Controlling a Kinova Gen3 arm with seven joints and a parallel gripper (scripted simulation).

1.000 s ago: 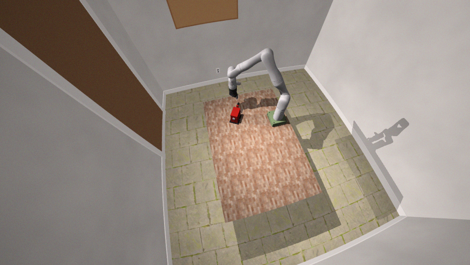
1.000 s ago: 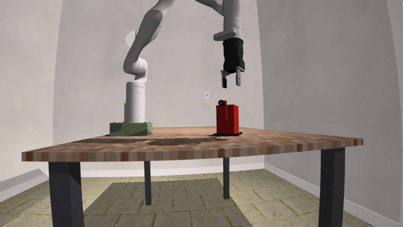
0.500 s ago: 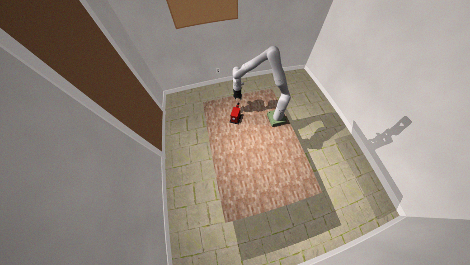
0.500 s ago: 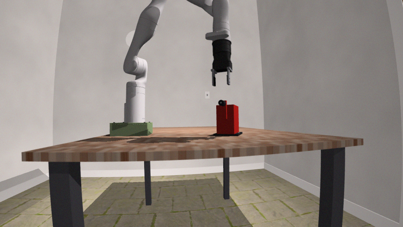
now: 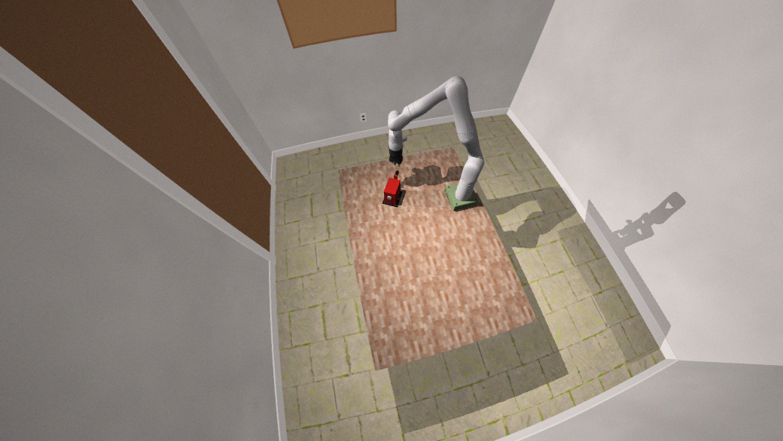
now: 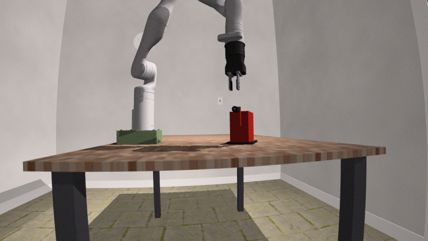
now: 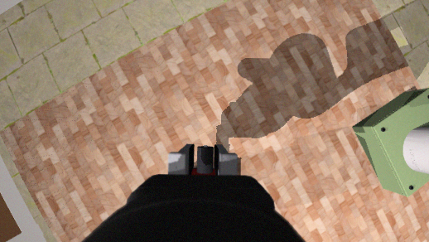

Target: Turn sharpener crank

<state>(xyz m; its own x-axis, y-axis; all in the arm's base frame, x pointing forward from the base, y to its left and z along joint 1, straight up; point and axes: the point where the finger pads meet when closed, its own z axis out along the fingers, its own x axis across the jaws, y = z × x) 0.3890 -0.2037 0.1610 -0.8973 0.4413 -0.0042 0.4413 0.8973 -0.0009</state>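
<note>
Now: hand 90 mm above the dark handle, 10 mm to the right of it and 10 mm short of it.
</note>
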